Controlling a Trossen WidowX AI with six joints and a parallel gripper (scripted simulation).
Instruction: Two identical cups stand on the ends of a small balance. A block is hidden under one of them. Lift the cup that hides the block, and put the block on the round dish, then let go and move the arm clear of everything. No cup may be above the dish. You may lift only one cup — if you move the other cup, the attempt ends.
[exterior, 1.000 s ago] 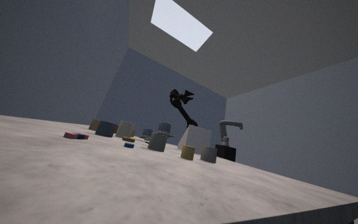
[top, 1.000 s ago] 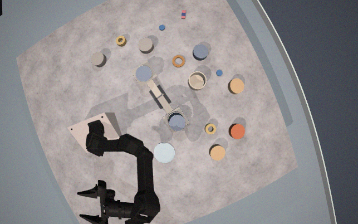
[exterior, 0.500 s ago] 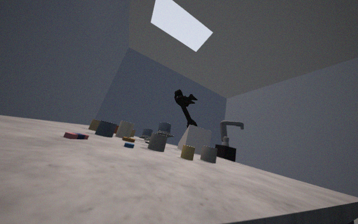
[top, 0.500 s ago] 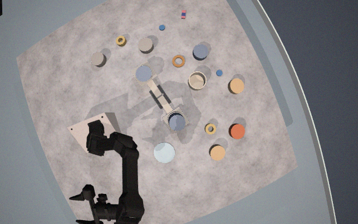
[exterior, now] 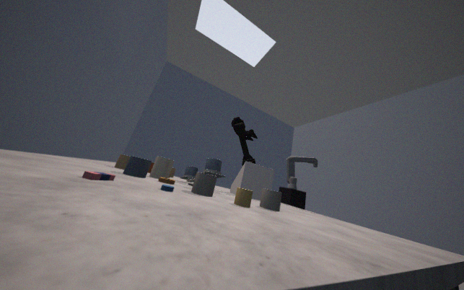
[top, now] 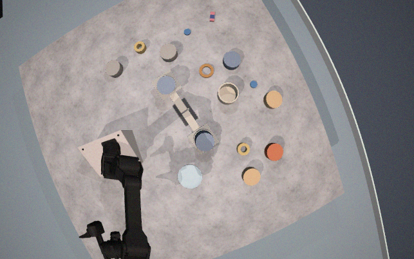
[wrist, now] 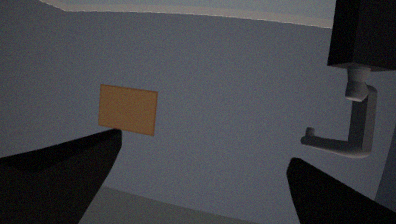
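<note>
Right now the green block is 47 cm ahead of my gripper tip, 22 cm to the left of it and 45 cm below it. The rest, counted from my gripper tip: pale blue round dish (37 cm ahead, 9 cm to the left, 49 cm below); balance beam (44 cm ahead, 35 cm to the left, 45 cm below); beige cup (61 cm ahead, 36 cm to the left, 45 cm below).
</note>
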